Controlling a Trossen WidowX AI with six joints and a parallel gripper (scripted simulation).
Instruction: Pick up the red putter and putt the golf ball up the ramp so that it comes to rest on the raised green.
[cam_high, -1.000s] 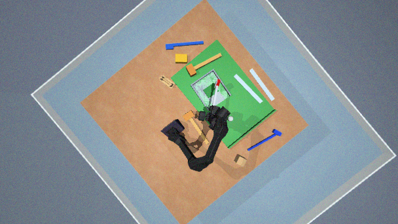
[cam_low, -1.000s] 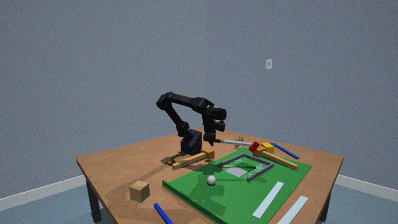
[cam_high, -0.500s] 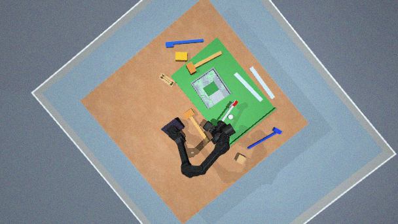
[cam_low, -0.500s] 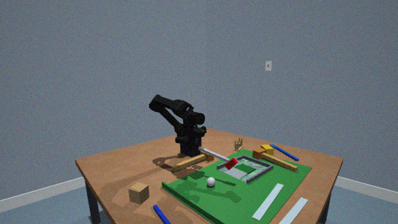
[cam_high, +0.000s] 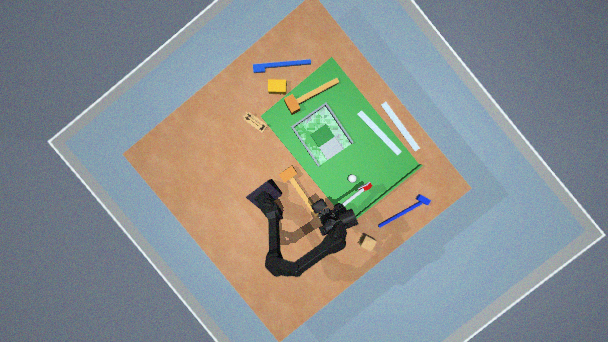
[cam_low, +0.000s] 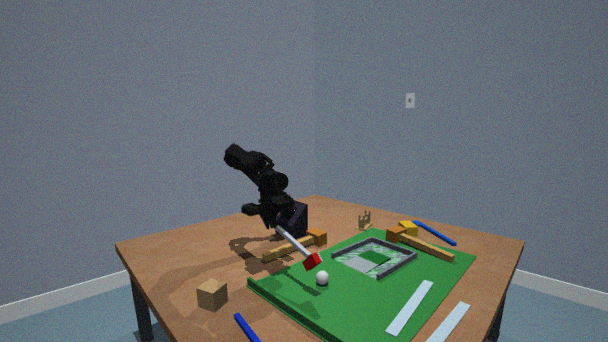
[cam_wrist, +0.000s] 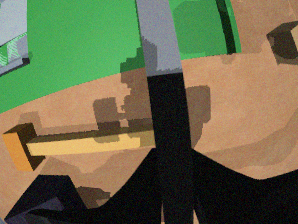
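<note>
The red putter lies 120 mm ahead of my gripper tip and 10 mm to the right of it. Round my gripper tip: white golf ball: 210 mm ahead, 40 mm to the left, 120 mm below; tan cube: 60 mm ahead, 260 mm to the right, 110 mm below; green mat: 290 mm ahead, 220 mm to the left, 140 mm below.
</note>
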